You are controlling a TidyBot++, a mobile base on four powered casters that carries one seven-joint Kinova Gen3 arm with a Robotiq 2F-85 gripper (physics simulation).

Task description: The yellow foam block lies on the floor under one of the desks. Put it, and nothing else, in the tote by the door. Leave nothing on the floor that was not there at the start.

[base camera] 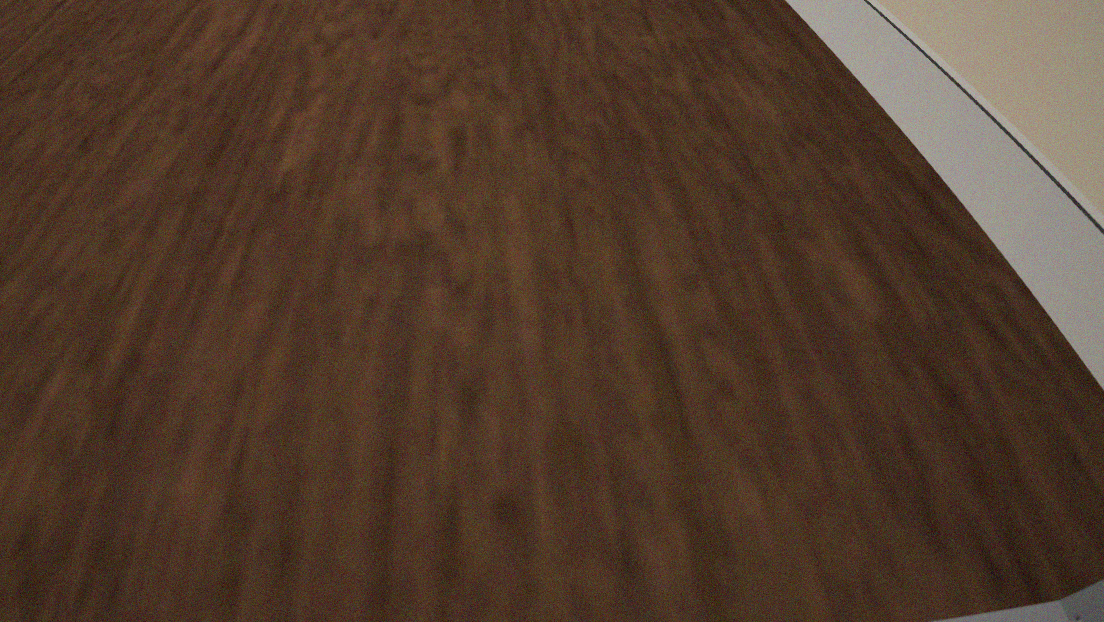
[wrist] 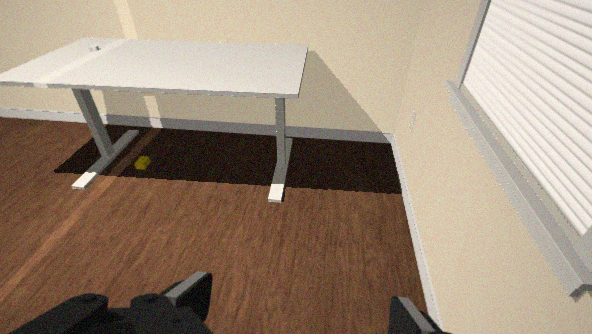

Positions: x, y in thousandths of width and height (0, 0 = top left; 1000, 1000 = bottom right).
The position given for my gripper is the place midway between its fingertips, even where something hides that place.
In view: my gripper (wrist: 504, 912), a white desk (wrist: 465, 214) and a window with blinds (wrist: 871, 277).
